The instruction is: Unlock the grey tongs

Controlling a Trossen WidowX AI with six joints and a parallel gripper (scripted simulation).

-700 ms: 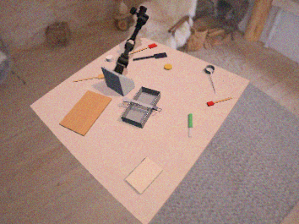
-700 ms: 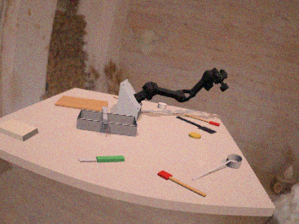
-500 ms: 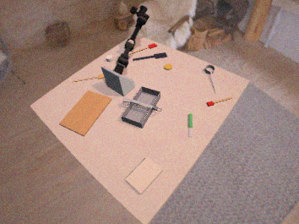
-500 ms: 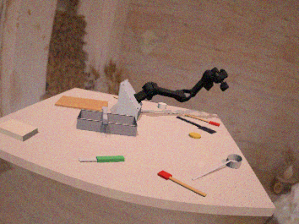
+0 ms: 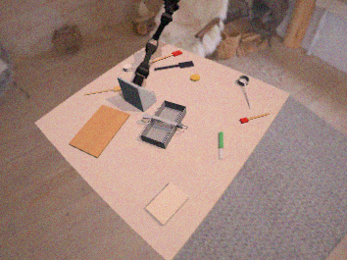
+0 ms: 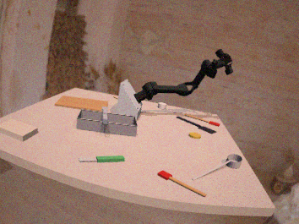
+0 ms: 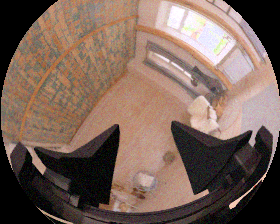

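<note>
My gripper tip is now 68 cm to the left of the grey roasting tin, 56 cm short of it and 46 cm above it. The rest, counted from my gripper tip: orange wooden board 97 cm to the right, 48 cm below, 25 cm ahead; then yellow disc 48 cm below, 41 cm ahead, 21 cm to the right; then green-handled tool 91 cm ahead, 59 cm to the right, 48 cm below.
</note>
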